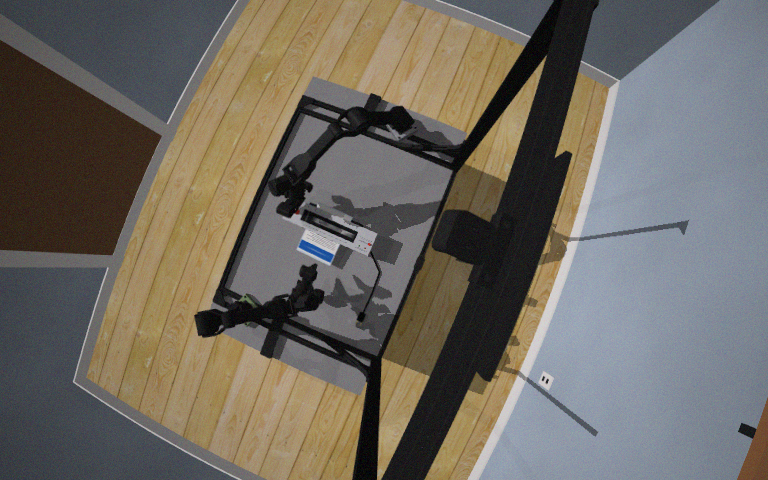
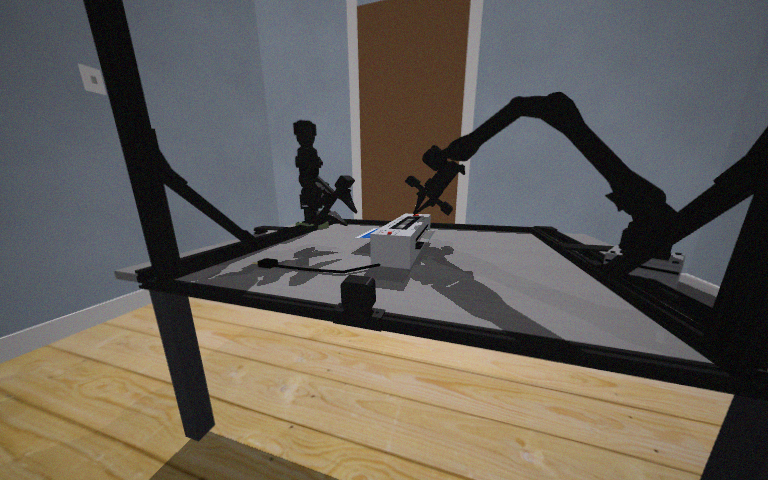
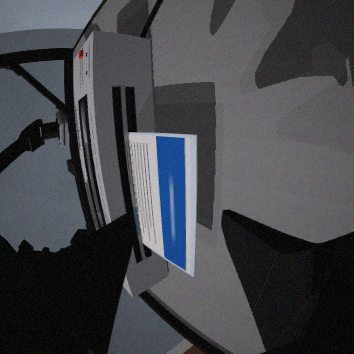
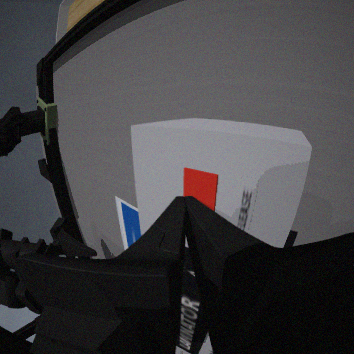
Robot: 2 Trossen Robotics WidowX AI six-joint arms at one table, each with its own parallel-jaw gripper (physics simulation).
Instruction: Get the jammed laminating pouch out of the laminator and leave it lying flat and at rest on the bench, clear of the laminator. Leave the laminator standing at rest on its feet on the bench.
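Places are measured from the left arm's base along level axes (x ahead, y left, z up), in metres.
Pixels of known places: left gripper, fingertip midpoint: [image 1: 315, 268] [image 2: 351, 219] [image 3: 177, 219]; right gripper, fingertip midpoint: [image 1: 294, 212] [image 2: 414, 214] [image 4: 183, 203]; left arm's base at its link origin: [image 4: 41, 119]; right arm's base at its link origin: [image 1: 401, 125] [image 2: 644, 253] [image 3: 57, 128].
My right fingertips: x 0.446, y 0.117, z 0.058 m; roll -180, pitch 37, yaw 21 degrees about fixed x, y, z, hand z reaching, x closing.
Observation:
For each thing: its middle in the pictures, then the offset to it from my right fingertips. "spot": a spot on its surface instead.
- blue-and-white pouch at the middle of its body: [image 4: 183, 279] [image 3: 132, 190] [image 2: 397, 234] [image 1: 324, 233] dx +0.024, dy -0.137, dz -0.046 m
- red release button at the middle of its body: [image 4: 203, 199] dx +0.007, dy +0.004, dz -0.008 m
- black cord at a spot on its surface: [image 2: 317, 270] [image 1: 375, 286] spot: dx +0.014, dy -0.432, dz -0.078 m
- plug at the middle of its body: [image 2: 268, 263] [image 1: 361, 317] dx -0.116, dy -0.479, dz -0.076 m
The white laminator [image 1: 367, 237] [image 2: 390, 249] [image 3: 112, 60] [image 4: 160, 160] stands upright on the bench. The blue-and-white pouch [image 1: 318, 247] [image 2: 368, 233] [image 3: 170, 200] [image 4: 131, 222] sticks out of its long side slot, raised above its shadow; its inner part is hidden inside. My left gripper [image 2: 350, 216] [image 3: 177, 219] is open and empty, apart from the pouch on the slot side. My right gripper [image 1: 295, 213] [image 2: 416, 212] [image 4: 183, 203] is shut and empty, its tips at the red release button [image 4: 201, 185] on the laminator's top; I cannot tell whether they press it.
A black cord [image 1: 378, 283] [image 2: 317, 270] runs from the laminator to a plug [image 1: 361, 316] [image 2: 267, 262] on the bench. A green part [image 1: 247, 301] [image 4: 50, 120] lies at the left arm's base. Black rails [image 1: 416, 266] [image 2: 481, 333] edge the bench.

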